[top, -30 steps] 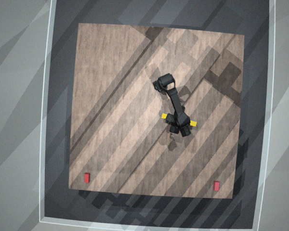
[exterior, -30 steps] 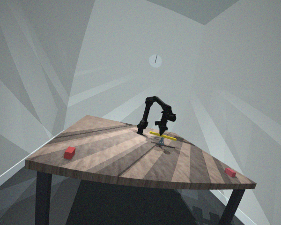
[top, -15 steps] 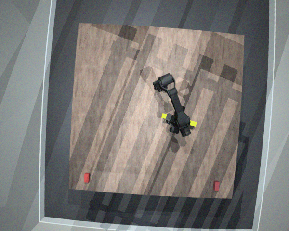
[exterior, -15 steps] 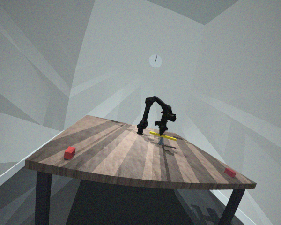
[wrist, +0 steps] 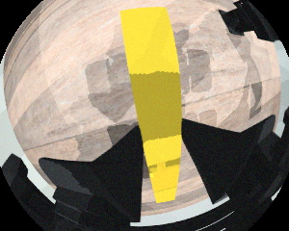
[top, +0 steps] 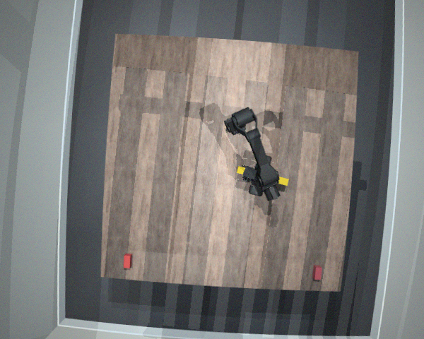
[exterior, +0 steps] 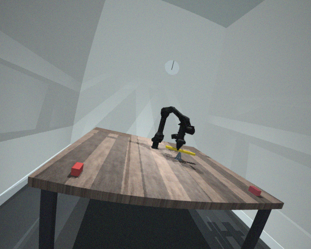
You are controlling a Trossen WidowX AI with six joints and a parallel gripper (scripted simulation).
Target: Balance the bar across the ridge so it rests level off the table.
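The yellow bar is 1 cm ahead of my gripper tip and 3 cm to the left of it.
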